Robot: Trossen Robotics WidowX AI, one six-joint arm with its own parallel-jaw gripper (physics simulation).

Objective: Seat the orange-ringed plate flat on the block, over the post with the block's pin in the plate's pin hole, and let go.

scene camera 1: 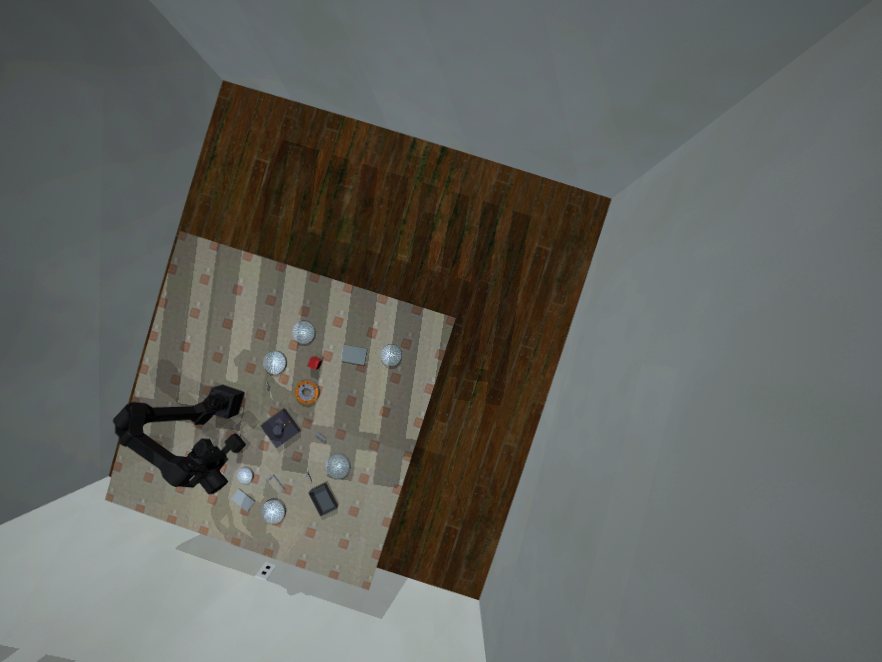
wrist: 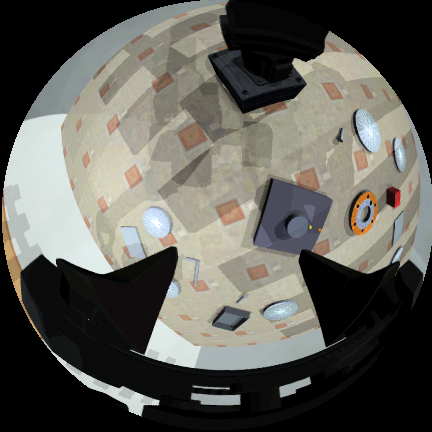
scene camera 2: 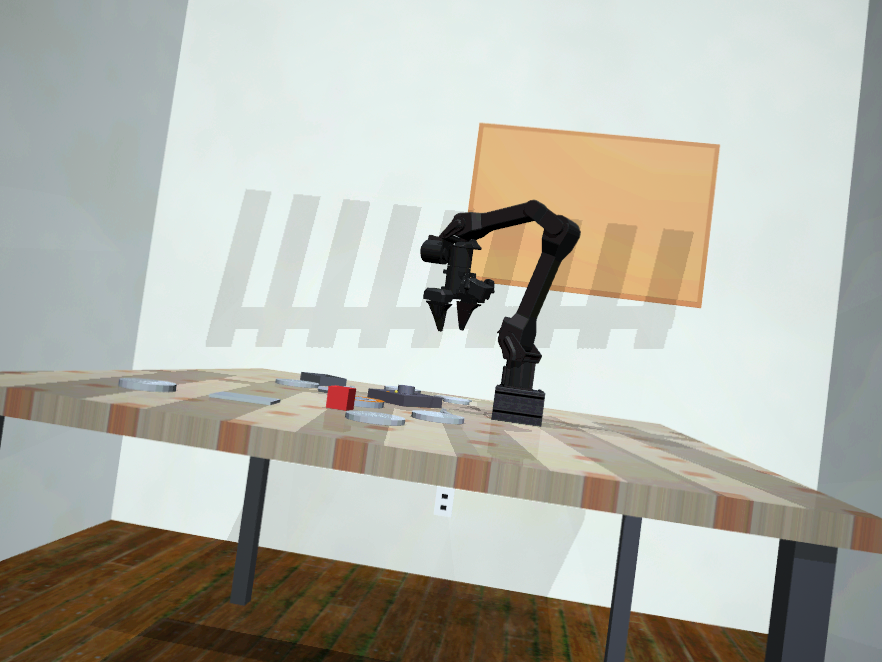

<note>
My gripper (scene camera 2: pixel 450 330) is open, holding nothing. The table carries a plate (wrist: pixel 364 197). Also in view: a dark block (scene camera 2: pixel 409 400).
My gripper also shows in scene camera 1 (scene camera 1: pixel 234 451) and in the wrist view (wrist: pixel 241 255). The dark block shows as well in scene camera 1 (scene camera 1: pixel 291 429) and in the wrist view (wrist: pixel 282 198).
</note>
